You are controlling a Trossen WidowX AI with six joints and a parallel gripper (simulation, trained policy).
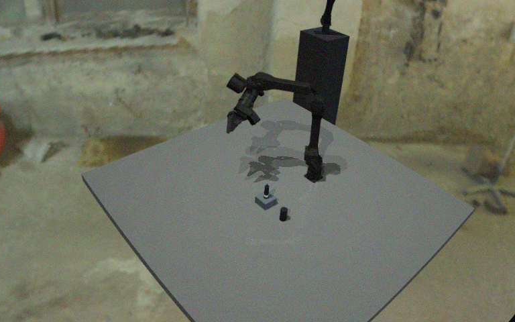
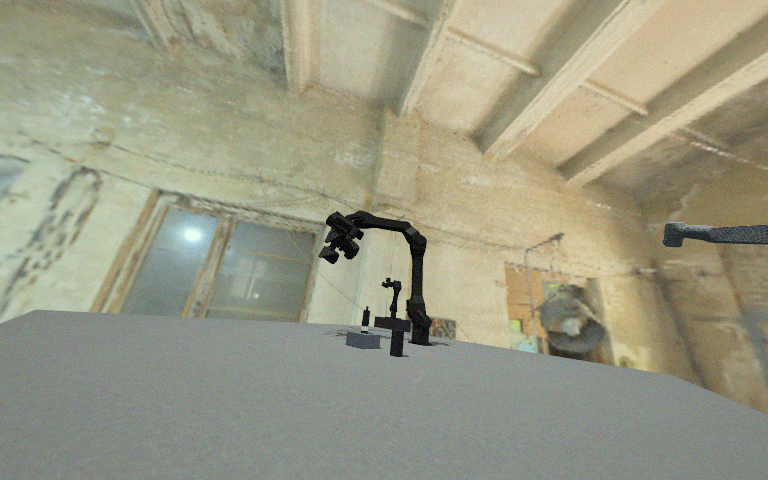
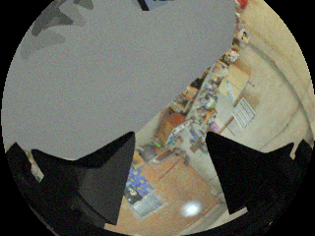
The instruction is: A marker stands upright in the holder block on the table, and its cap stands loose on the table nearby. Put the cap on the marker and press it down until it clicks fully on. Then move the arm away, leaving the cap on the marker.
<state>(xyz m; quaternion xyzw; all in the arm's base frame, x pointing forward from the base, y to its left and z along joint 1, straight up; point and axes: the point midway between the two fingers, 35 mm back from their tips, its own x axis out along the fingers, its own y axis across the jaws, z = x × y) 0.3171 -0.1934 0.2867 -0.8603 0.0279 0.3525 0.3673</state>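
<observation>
My gripper tip is now 30 cm to the right of the black cap, 24 cm above it and 4 cm past it. From my gripper tip the other things lie so: holder block: 25 cm below, 19 cm to the left, 5 cm behind; marker: 19 cm to the left, 19 cm below, 5 cm behind.
</observation>
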